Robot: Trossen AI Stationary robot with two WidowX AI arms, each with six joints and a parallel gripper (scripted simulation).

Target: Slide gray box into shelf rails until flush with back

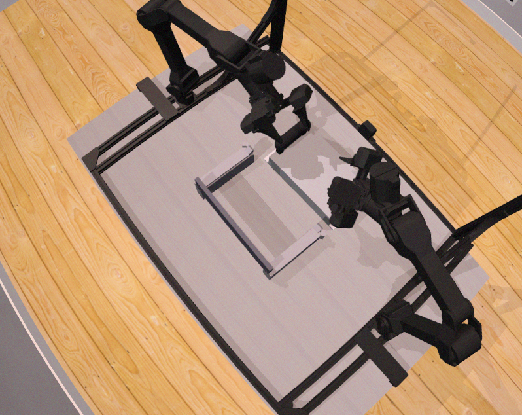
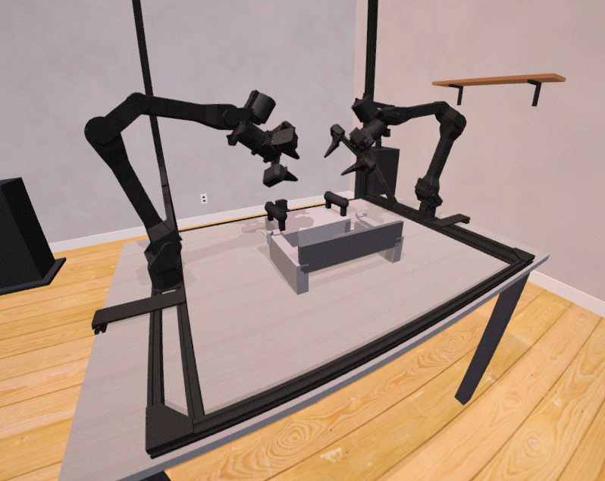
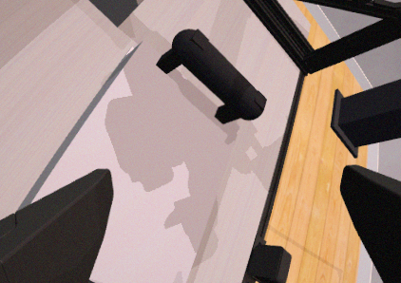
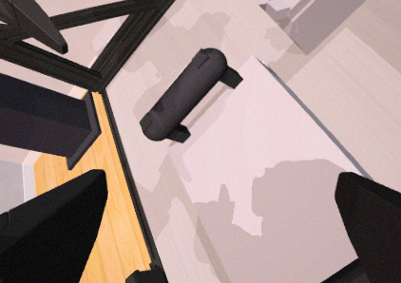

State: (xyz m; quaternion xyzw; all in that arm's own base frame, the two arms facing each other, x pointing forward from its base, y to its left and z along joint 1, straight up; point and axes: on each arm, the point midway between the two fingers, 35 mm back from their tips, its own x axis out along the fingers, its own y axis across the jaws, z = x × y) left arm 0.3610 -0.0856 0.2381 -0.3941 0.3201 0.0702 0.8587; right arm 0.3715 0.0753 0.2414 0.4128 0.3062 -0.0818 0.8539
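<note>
Right now my right hand is 210 mm above the gray box, 90 mm to the right of it and 70 mm past it. Also, from my right hand: dark back wall of shelf 230 mm ahead, 170 mm below, 70 mm to the left.
Right now the gray box is 60 mm behind my left hand, 90 mm to the right of it and 210 mm below it. Also, from my left hand: dark back wall of shelf: 240 mm ahead, 110 mm to the right, 170 mm below.
</note>
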